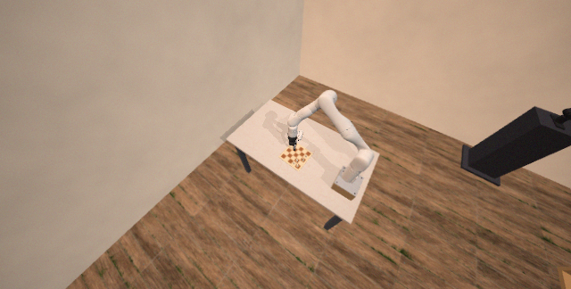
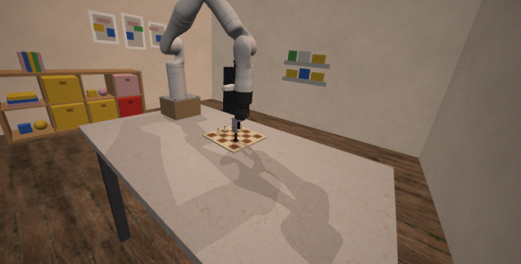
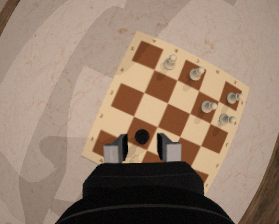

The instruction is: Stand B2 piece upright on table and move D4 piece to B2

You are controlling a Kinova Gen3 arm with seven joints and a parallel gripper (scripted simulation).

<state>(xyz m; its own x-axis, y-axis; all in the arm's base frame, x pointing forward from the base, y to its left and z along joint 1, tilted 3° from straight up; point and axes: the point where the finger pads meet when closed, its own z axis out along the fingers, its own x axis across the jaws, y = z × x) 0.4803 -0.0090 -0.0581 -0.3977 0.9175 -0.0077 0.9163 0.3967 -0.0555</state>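
Now: hand 5 cm above the black piece. Also, from my hand: chessboard (7 cm below, 4 cm to the left, 4 cm behind).
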